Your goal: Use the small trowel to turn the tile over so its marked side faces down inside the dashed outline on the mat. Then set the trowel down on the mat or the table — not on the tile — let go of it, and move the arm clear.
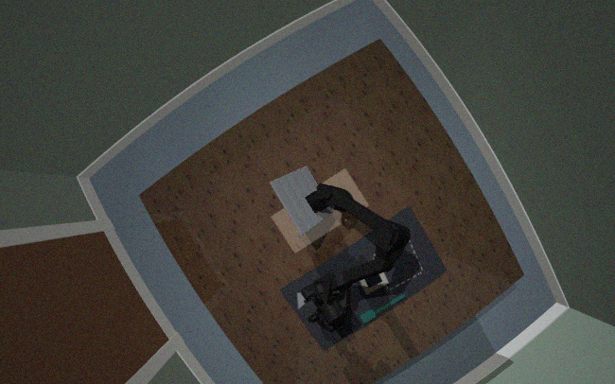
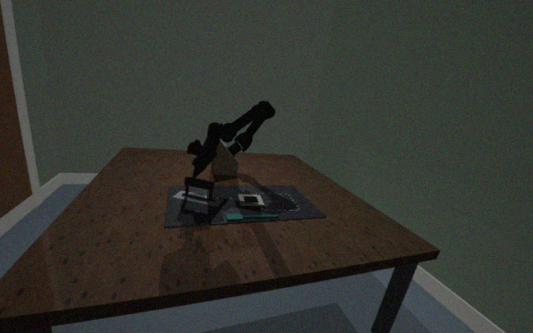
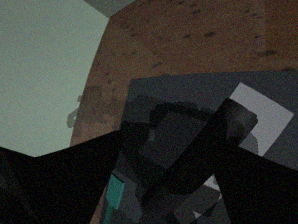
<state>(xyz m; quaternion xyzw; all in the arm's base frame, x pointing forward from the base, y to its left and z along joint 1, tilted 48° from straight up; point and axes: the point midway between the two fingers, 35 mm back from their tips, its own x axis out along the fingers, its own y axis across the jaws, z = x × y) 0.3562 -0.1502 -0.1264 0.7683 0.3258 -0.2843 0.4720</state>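
The trowel lies 40 mm to the left of my gripper tip and 70 mm below it. From my gripper tip the other things lie so: pale square tile (20 mm ahead, 240 mm to the left, 110 mm below); teal bar (160 mm ahead, 190 mm to the left, 110 mm below); dark mat (20 mm ahead, 210 mm to the left, 130 mm below).
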